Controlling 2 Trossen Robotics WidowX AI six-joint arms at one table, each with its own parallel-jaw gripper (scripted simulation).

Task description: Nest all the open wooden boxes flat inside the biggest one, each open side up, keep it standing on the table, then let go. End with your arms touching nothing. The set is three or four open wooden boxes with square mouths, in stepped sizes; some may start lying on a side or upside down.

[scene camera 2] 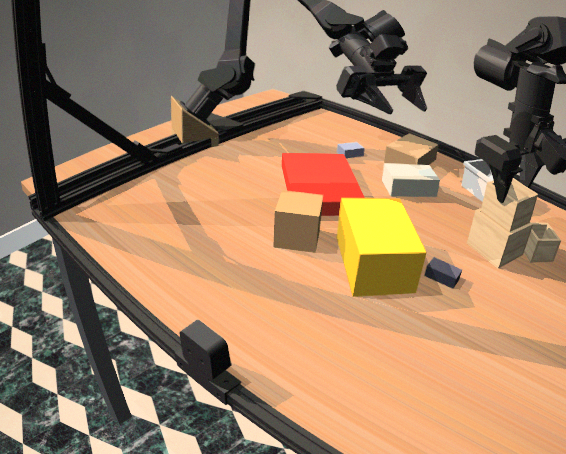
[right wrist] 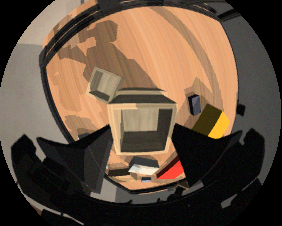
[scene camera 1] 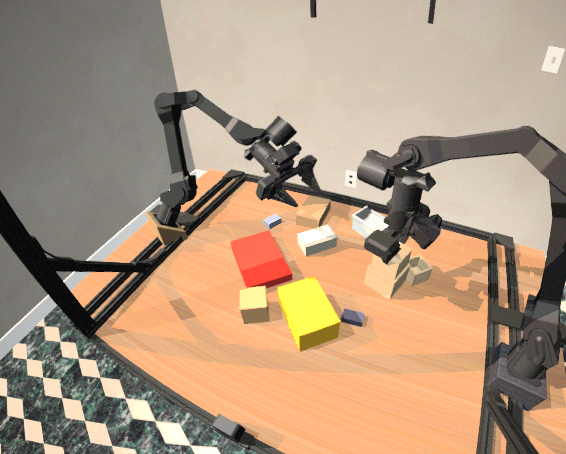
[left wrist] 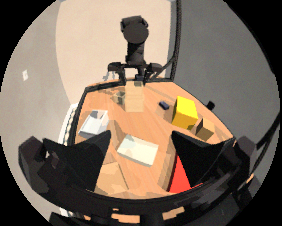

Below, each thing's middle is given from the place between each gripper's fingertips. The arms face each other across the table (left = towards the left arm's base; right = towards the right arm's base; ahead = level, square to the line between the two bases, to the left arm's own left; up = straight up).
I see the middle-sized wooden box (scene camera 2: 512, 214) 6 cm below my right hand. Also, from my right hand: biggest wooden box (scene camera 2: 499, 247): 11 cm below; then dark block (scene camera 2: 437, 270): 14 cm behind, 12 cm below, 3 cm to the left; then smallest wooden box (right wrist: 103, 87): 12 cm below, 6 cm to the right, 5 cm ahead.
The pale block (scene camera 2: 401, 180) lies 140 mm below my left hand, 60 mm to the right of it and 10 mm behind it. Also, from my left hand: red block (scene camera 2: 330, 175): 150 mm behind, 140 mm below, 40 mm to the left; white tray (scene camera 2: 474, 180): 170 mm to the right, 130 mm below, 120 mm ahead; tan block (scene camera 2: 410, 149): 140 mm below, 90 mm ahead, 10 mm to the left.
